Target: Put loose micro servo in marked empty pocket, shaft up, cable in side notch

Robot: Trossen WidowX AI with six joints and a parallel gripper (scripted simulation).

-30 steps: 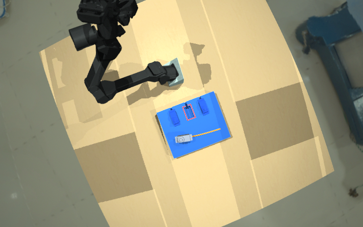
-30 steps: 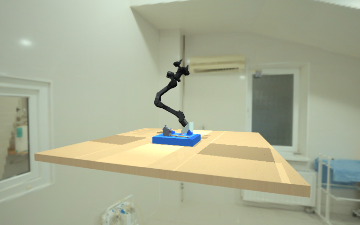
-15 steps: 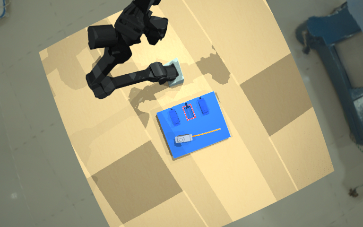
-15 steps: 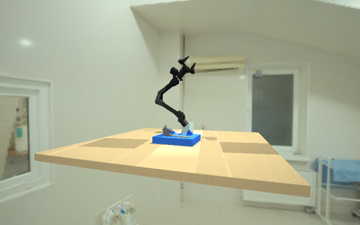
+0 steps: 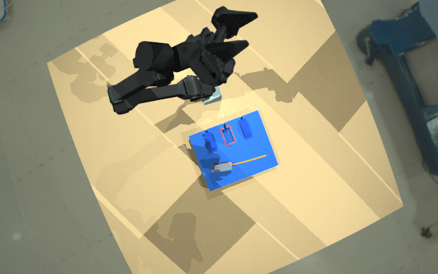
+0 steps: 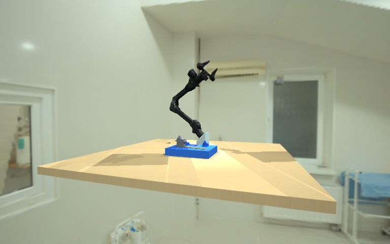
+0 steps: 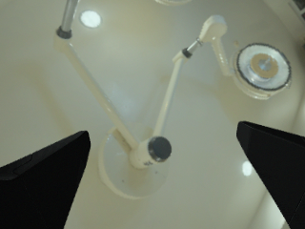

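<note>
Now: the deck 270 mm ahead of my gripper tip, 110 mm to the right of it and 640 mm below it.
</note>
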